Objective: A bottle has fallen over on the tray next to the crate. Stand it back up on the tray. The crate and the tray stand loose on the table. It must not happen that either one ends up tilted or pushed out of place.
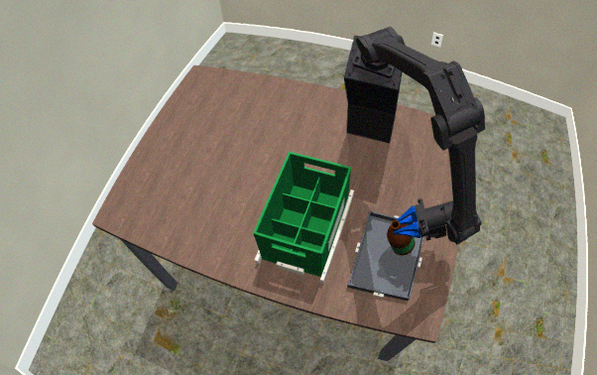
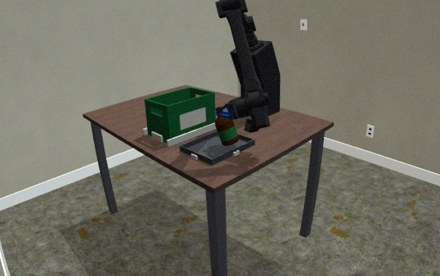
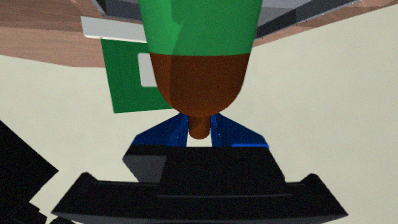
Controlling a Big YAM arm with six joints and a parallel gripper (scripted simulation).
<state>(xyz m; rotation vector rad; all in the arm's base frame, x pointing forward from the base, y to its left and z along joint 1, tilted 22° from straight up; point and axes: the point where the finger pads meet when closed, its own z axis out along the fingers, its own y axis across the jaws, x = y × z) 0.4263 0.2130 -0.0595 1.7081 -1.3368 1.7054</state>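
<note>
My gripper is now 10 mm past the bottle, 20 mm to the right of it and 50 mm above it. Round my hand: tray: 20 mm ahead, 10 mm to the left, 130 mm below; then green crate: 40 mm ahead, 260 mm to the right, 60 mm below.
</note>
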